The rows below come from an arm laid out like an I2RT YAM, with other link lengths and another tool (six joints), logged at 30 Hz.
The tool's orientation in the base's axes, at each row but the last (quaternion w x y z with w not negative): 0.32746, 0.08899, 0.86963, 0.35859; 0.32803, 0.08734, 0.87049, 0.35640; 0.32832, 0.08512, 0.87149, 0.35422; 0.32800, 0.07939, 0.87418, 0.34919; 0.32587, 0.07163, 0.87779, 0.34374; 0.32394, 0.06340, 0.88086, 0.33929
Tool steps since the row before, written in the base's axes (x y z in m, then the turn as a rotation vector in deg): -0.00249, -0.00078, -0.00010, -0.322, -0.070, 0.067; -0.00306, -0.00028, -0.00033, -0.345, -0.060, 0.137; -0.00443, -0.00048, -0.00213, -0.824, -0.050, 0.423; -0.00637, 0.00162, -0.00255, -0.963, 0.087, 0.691; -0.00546, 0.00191, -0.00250, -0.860, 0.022, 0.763; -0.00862, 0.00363, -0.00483, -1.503, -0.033, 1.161
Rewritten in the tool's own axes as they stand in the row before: 0.00166, -0.00044, -0.00197, 0.187, 0.021, -0.279; 0.00241, -0.00018, -0.00192, 0.173, 0.077, -0.325; 0.00432, -0.00141, -0.00194, 0.399, 0.317, -0.775; 0.00684, 0.00009, -0.00172, 0.418, 0.609, -0.931; 0.00622, 0.00035, -0.00095, 0.277, 0.597, -0.943; 0.01049, 0.00061, -0.00057, 0.552, 0.879, -1.591
